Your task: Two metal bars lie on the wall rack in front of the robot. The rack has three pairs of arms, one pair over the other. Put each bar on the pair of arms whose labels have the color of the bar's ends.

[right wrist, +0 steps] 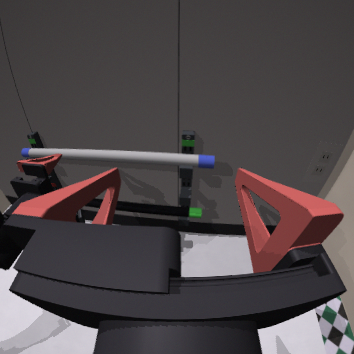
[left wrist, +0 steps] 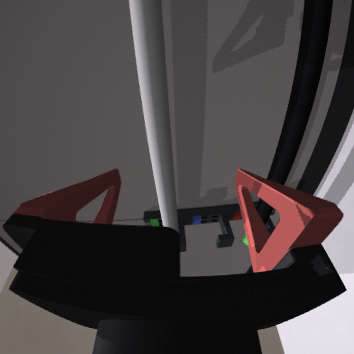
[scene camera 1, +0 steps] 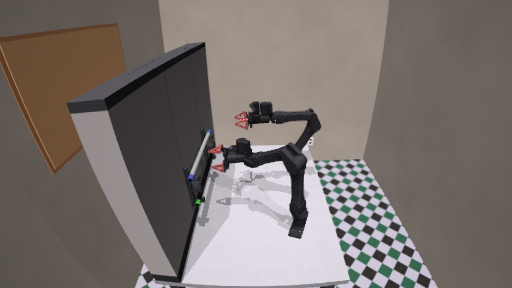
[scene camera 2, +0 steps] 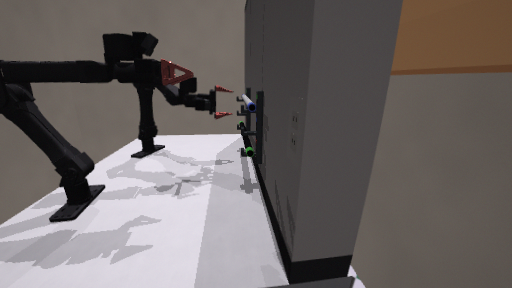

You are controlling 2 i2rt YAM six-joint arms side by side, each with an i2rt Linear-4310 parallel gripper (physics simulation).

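Seen in the pictures: left gripper, fingertip midpoint: (right wrist: 65, 174) (left wrist: 177, 175) (scene camera 1: 209, 159) (scene camera 2: 232, 103); right gripper, fingertip midpoint: (right wrist: 177, 174) (scene camera 1: 234, 120) (scene camera 2: 192, 74); left arm's base, link origin: (scene camera 1: 298, 223) (scene camera 2: 149, 151); right arm's base, link origin: (scene camera 2: 81, 202).
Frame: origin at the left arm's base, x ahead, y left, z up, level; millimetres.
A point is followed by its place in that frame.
A silver bar with blue ends (scene camera 1: 200, 156) {x 565, y -5, z 313 mm} (scene camera 2: 246, 100) {x 621, y -151, z 315 mm} (left wrist: 152, 100) {x 580, y -53, z 307 mm} (right wrist: 120, 157) {x 603, y -115, z 310 mm} lies across the top pair of arms, beside the green labels of the rack (scene camera 2: 259, 130) {x 692, y -238, z 226 mm} (right wrist: 186, 195) {x 638, y -251, z 234 mm}. A black bar with green ends (scene camera 2: 249, 151) {x 670, y -279, z 163 mm} (right wrist: 145, 207) {x 615, y -150, z 166 mm} lies on the lowest pair; the lowest label is red in the left wrist view. The middle pair, labelled blue, holds no bar. My left gripper (scene camera 1: 211, 159) {x 520, y -24, z 290 mm} (scene camera 2: 232, 103) {x 520, y -24, z 290 mm} (left wrist: 177, 175) {x 520, y -24, z 290 mm} is open, in front of the silver bar and apart from it. My right gripper (scene camera 1: 235, 120) {x 494, y -302, z 402 mm} (right wrist: 177, 174) {x 494, y -302, z 402 mm} is open and empty, farther from the wall.
The dark wall panel (scene camera 1: 150, 125) {x 474, y 357, z 681 mm} (scene camera 2: 285, 60) {x 790, y -459, z 420 mm} stands behind the rack, along one edge of the white table (scene camera 1: 270, 255) {x 80, y 243, z 0 mm} (scene camera 2: 165, 270) {x 579, y -613, z 0 mm}. The right wrist view shows my left gripper near the left part of the silver bar. An outlet plate (right wrist: 322, 161) {x 817, y -533, z 307 mm} is on the panel.
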